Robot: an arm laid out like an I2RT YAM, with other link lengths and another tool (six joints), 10 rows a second.
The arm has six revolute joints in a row. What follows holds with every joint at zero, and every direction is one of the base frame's. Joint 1 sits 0.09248 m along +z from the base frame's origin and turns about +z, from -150.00 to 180.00 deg. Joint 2 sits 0.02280 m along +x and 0.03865 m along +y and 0.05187 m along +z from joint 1 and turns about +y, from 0.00 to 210.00 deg. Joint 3 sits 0.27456 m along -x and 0.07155 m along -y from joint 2 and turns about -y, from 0.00 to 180.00 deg. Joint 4 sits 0.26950 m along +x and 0.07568 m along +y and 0.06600 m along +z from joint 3 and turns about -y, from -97.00 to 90.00 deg. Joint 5 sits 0.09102 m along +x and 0.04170 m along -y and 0.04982 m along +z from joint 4 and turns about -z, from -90.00 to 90.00 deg. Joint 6 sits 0.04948 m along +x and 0.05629 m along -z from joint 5 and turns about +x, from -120.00 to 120.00 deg. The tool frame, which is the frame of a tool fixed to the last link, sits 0.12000 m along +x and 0.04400 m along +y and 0.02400 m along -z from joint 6; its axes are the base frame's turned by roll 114.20, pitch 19.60 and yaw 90.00 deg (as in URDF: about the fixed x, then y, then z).
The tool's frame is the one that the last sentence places.
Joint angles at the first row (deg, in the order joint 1, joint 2, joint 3, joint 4, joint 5, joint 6):
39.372 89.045 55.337 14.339 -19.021 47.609
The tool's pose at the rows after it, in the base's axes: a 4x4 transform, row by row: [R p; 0 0 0 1], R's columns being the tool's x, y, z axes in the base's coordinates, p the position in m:
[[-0.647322, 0.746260, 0.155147, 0.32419], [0.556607, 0.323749, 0.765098, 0.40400], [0.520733, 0.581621, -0.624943, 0.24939], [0, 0, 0, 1]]
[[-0.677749, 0.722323, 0.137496, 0.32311], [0.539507, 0.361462, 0.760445, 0.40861], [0.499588, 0.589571, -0.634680, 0.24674], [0, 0, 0, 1]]
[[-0.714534, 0.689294, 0.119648, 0.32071], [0.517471, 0.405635, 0.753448, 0.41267], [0.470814, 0.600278, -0.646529, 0.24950], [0, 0, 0, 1]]
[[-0.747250, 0.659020, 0.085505, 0.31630], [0.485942, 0.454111, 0.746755, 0.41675], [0.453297, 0.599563, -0.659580, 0.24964], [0, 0, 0, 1]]
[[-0.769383, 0.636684, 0.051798, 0.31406], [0.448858, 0.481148, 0.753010, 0.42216], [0.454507, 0.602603, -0.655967, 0.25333], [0, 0, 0, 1]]
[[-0.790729, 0.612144, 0.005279, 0.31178], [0.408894, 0.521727, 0.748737, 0.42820], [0.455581, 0.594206, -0.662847, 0.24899], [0, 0, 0, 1]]
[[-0.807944, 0.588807, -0.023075, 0.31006], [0.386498, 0.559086, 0.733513, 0.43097], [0.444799, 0.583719, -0.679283, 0.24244], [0, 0, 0, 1]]
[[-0.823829, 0.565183, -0.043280, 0.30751], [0.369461, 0.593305, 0.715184, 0.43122], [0.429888, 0.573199, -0.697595, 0.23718], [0, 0, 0, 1]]
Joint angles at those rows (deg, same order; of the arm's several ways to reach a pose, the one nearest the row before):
39.380 90.724 57.045 12.876 -20.985 45.354
39.378 92.042 58.467 12.161 -22.536 43.103
39.375 92.829 60.696 9.985 -24.286 40.185
39.375 93.886 62.901 7.509 -26.716 37.567
39.375 95.198 65.017 6.450 -29.199 36.537
39.363 97.467 67.393 4.854 -32.084 34.799
39.342 99.091 69.250 2.635 -33.711 32.423
39.286 100.033 70.742 0.014 -34.851 29.827

